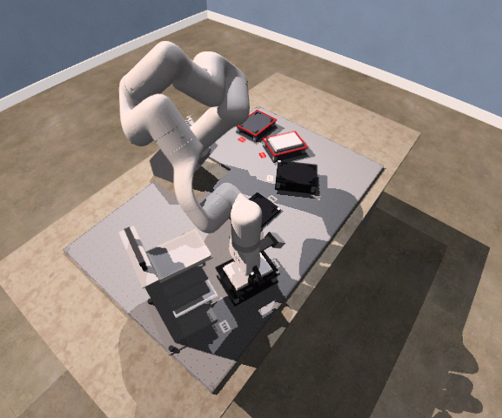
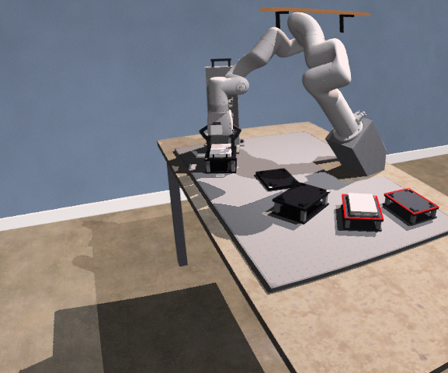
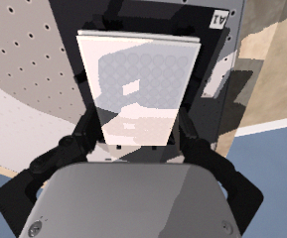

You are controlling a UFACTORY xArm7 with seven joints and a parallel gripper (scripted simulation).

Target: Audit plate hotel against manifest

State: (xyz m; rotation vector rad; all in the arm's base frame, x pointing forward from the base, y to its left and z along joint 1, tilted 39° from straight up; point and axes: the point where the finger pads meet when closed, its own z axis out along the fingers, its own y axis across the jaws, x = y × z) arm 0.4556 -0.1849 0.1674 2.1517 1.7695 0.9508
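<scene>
My gripper is now 1 cm short of the RG deck label, 12 cm to the right of it and 8 cm above it. Also, from my hand: plate hotel H1 (2 cm behind, 26 cm to the right, 11 cm above); pale plate (2 cm behind, 18 cm to the right, 2 cm above); H1 deck label (9 cm ahead, 14 cm to the right, 8 cm below).
</scene>
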